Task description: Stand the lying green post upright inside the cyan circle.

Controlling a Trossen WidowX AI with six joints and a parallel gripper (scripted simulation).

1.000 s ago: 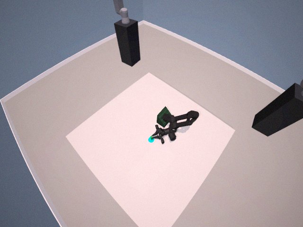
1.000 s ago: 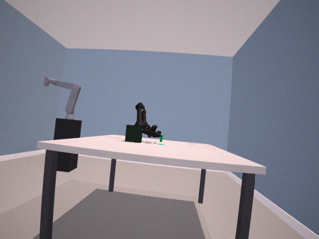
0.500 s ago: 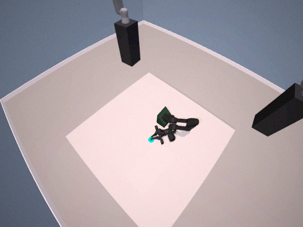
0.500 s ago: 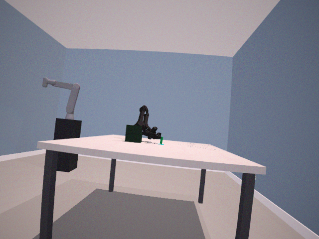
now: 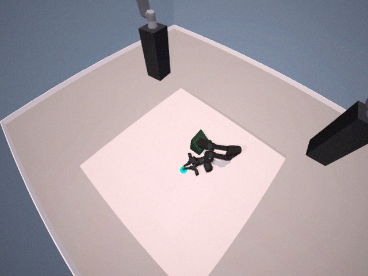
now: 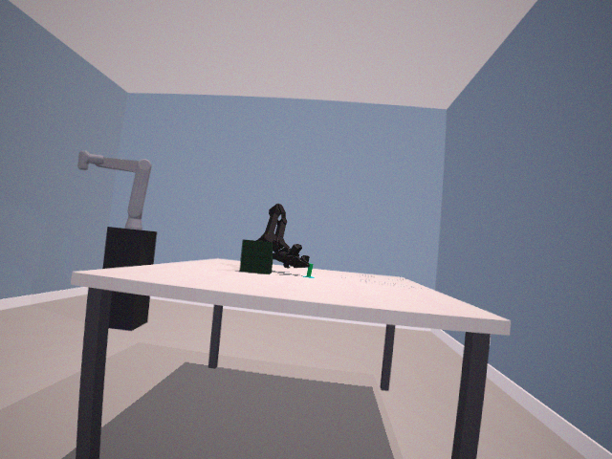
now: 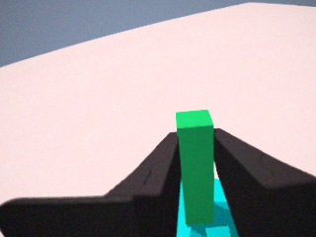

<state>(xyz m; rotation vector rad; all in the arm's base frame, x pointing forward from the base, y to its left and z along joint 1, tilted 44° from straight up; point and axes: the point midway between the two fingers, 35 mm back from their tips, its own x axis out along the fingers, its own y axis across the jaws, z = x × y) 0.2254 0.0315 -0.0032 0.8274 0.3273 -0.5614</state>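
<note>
The green post is 2 cm below my gripper tip. Also, from my gripper tip: cyan circle 6 cm below.
</note>
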